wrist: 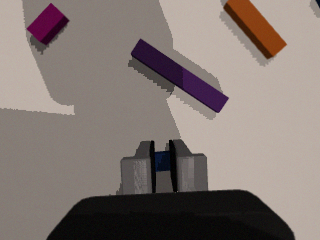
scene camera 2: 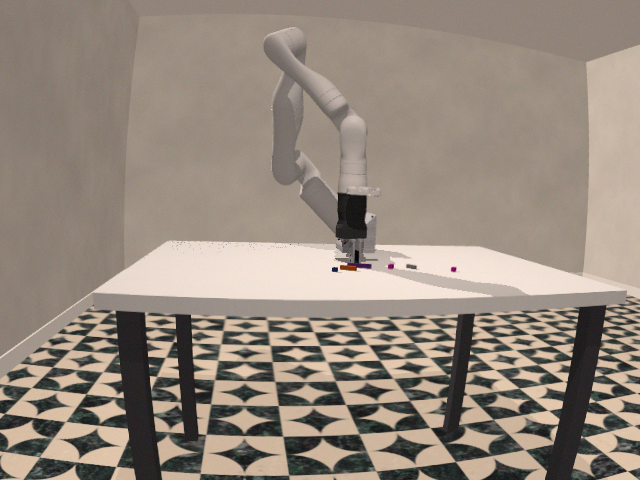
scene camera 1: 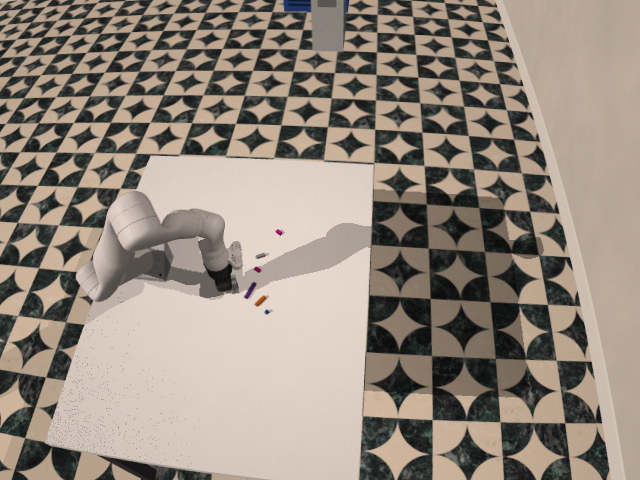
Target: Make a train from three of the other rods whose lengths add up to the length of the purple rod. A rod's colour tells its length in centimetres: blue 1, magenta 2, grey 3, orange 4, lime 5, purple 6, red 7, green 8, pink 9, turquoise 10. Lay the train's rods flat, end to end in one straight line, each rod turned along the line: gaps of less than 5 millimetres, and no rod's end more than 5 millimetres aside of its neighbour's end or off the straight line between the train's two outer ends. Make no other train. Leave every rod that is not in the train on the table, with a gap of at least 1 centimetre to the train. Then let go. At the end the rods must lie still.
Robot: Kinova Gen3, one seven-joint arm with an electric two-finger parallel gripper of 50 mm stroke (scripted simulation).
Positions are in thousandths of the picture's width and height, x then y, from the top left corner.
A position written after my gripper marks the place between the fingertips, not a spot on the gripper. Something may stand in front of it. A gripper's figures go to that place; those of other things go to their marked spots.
Labels:
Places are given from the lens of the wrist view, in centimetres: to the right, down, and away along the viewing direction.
my gripper (wrist: 508,660): 0, 2, 18
magenta rod (wrist: 139,119): -6, -5, 17
purple rod (wrist: 455,223): -1, -4, 17

